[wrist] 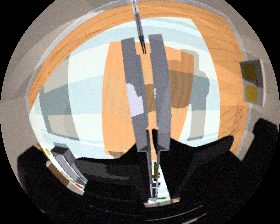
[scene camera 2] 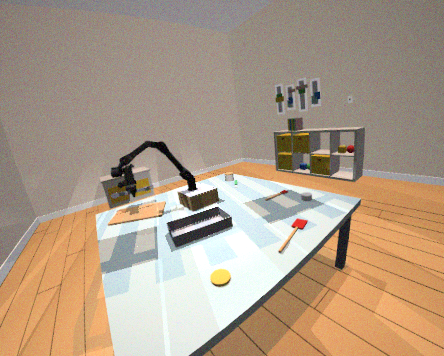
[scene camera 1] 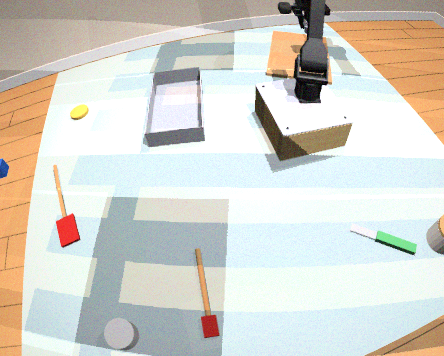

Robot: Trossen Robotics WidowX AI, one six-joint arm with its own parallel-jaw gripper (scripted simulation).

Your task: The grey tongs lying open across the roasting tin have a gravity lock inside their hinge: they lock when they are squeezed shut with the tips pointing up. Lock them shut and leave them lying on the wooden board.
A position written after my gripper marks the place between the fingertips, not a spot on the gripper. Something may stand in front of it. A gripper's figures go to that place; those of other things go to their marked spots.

My gripper point(wrist: 150, 132) is 10 cm from the lens. A wooden board point(wrist: 116, 125): 22 cm from the lens.
